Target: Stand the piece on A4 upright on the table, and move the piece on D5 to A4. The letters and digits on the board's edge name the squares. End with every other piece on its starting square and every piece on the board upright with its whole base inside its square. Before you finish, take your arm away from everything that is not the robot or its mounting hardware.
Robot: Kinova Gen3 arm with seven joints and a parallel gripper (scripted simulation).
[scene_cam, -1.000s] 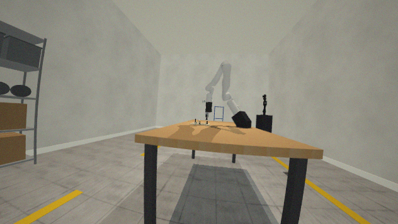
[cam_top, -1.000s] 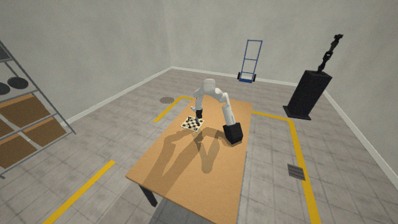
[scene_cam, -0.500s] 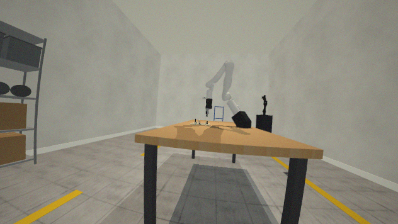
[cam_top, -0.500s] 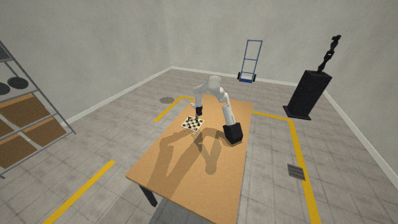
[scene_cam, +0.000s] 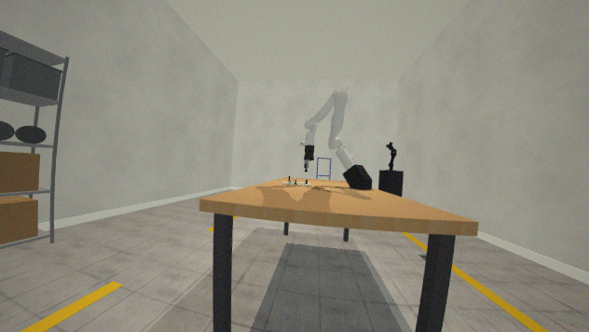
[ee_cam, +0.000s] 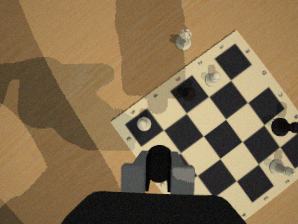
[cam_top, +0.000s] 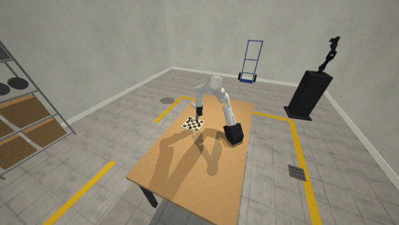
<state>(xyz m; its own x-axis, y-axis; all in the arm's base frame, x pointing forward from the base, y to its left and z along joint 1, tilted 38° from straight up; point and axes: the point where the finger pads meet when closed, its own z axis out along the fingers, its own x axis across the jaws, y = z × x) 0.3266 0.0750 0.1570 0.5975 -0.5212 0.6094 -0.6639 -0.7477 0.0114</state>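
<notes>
Now: hand 15 cm above the small chessboard, 7 cm short of it and 5 cm to the left of it. Also, from my hand: black piece: 13 cm ahead, 12 cm below, 10 cm to the right.
</notes>
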